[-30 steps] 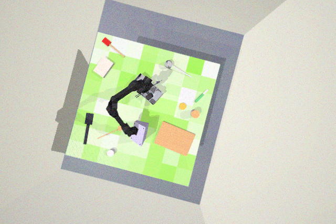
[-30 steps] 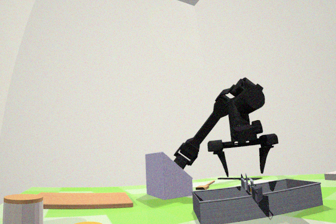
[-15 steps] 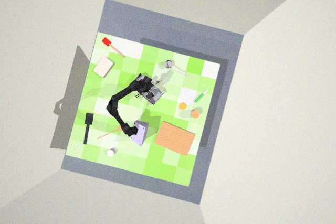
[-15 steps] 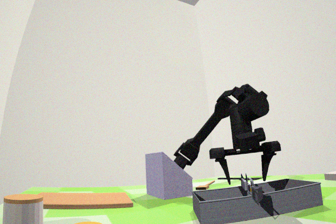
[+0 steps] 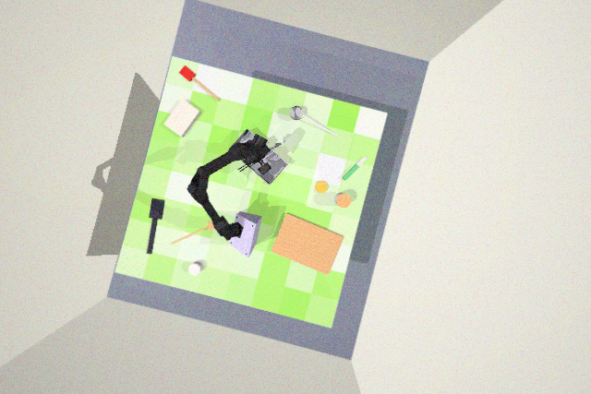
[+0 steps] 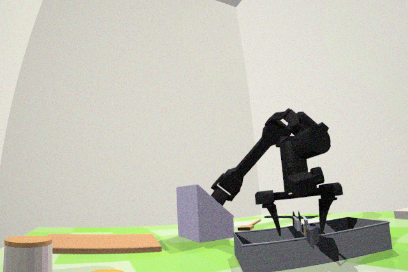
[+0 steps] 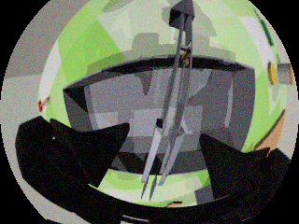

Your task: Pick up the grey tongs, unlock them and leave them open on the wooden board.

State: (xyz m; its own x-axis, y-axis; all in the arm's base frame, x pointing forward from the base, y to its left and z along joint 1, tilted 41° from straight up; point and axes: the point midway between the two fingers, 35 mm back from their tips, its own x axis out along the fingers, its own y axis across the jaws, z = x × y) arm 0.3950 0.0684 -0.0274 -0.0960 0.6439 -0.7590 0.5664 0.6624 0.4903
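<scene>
The grey roasting tin is 20 mm below my gripper tip, 10 mm to the left of it and 10 mm ahead of it. Round my gripper tip: green-handled tool: 540 mm to the right, 140 mm ahead, 40 mm below; wooden board: 420 mm to the right, 380 mm behind, 40 mm below; cream block: 500 mm to the left, 70 mm ahead, 30 mm below.
</scene>
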